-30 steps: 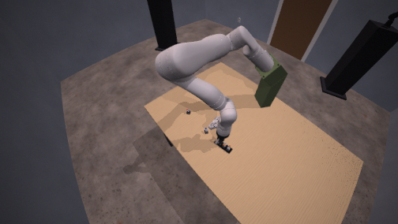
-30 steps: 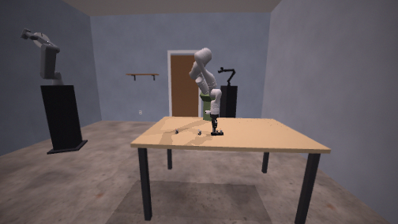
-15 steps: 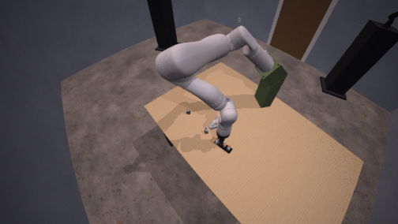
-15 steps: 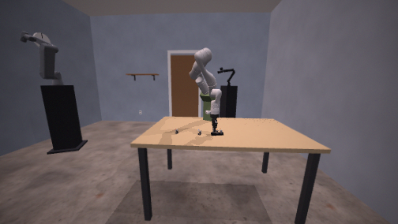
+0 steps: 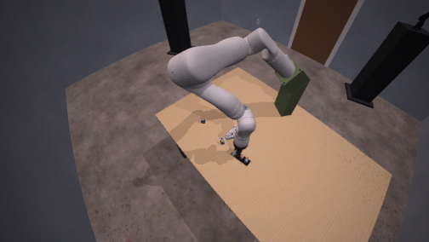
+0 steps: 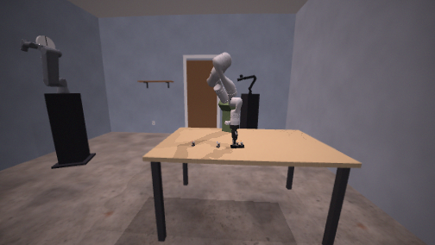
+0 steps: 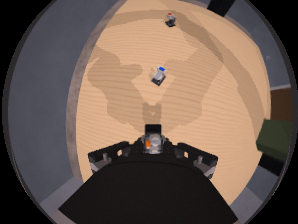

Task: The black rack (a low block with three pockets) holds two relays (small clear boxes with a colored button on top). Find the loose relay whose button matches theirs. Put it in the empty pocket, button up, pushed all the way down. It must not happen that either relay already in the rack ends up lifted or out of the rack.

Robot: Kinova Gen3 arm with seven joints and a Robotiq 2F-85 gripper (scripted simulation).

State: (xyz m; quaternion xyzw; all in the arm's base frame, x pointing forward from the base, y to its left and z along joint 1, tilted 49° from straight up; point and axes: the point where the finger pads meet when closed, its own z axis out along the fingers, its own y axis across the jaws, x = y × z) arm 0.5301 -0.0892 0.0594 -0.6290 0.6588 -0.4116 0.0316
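Right now the rack is 40 mm below my hand, 30 mm to the left of it and 10 mm ahead of it.
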